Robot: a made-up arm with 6 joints.
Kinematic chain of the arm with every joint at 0, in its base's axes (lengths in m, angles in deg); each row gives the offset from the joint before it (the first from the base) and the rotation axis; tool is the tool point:
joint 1: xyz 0 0 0.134 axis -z
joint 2: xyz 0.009 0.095 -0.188 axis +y
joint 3: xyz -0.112 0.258 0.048 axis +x
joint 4: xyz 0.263 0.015 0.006 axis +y
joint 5: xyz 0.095 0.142 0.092 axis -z
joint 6: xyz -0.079 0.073 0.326 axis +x
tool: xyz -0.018 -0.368 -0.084
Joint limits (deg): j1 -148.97..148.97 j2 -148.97..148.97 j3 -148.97..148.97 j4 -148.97..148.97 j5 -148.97..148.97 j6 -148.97..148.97
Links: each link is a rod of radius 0.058 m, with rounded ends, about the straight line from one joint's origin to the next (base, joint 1, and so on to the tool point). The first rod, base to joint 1, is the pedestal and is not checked.
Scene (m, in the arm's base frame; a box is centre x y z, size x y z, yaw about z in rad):
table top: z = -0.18
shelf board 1: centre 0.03 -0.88 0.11 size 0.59 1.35 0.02 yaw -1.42
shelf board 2: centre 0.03 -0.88 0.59 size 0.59 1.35 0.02 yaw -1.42
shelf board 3: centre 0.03 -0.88 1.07 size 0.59 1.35 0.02 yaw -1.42
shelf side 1: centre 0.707 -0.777 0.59 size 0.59 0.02 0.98 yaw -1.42
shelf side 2: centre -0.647 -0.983 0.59 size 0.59 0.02 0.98 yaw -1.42
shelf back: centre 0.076 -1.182 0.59 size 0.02 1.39 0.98 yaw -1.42
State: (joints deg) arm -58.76 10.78 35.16 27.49 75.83 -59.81
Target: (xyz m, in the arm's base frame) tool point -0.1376 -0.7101 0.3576
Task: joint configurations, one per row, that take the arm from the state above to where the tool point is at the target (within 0.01 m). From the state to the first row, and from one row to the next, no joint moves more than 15 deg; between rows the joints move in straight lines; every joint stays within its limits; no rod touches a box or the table.
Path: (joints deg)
1: -44.16 10.86 38.42 27.29 76.22 -63.58
2: -29.56 10.94 41.68 27.09 76.60 -67.36
3: -14.96 11.03 44.94 26.89 76.99 -71.13
4: -0.36 11.11 48.20 26.69 77.38 -74.91
5: 14.24 11.19 51.46 26.49 77.77 -78.68
6: 28.83 11.27 54.72 26.29 78.15 -82.46
7: 43.43 11.36 57.98 26.10 78.54 -86.23
8: 58.03 11.44 61.24 25.90 78.93 -90.00
9: 72.63 11.52 64.50 25.70 79.31 -93.78
10: 87.23 11.60 67.76 25.50 79.70 -97.55

